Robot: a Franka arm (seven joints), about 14 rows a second.
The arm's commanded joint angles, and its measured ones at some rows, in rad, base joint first. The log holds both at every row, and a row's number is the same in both.
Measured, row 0: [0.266 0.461 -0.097 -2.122 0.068 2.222 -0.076]
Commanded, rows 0 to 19: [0.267 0.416 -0.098 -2.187 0.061 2.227 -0.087]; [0.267 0.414 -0.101 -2.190 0.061 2.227 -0.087]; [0.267 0.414 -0.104 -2.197 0.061 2.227 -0.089]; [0.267 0.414 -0.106 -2.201 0.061 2.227 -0.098]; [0.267 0.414 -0.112 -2.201 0.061 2.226 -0.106]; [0.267 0.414 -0.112 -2.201 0.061 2.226 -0.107]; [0.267 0.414 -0.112 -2.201 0.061 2.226 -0.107]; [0.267 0.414 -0.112 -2.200 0.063 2.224 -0.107]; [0.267 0.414 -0.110 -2.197 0.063 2.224 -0.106]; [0.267 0.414 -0.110 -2.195 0.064 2.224 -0.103]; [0.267 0.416 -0.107 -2.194 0.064 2.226 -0.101]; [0.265 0.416 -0.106 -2.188 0.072 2.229 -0.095]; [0.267 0.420 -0.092 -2.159 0.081 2.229 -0.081]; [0.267 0.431 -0.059 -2.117 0.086 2.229 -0.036]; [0.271 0.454 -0.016 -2.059 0.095 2.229 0.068]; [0.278 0.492 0.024 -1.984 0.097 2.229 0.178]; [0.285 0.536 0.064 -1.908 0.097 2.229 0.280]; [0.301 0.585 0.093 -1.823 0.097 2.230 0.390]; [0.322 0.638 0.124 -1.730 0.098 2.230 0.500]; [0.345 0.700 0.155 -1.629 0.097 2.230 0.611]
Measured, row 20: [0.313 0.552 0.113 -1.843 0.085 2.249 0.444]
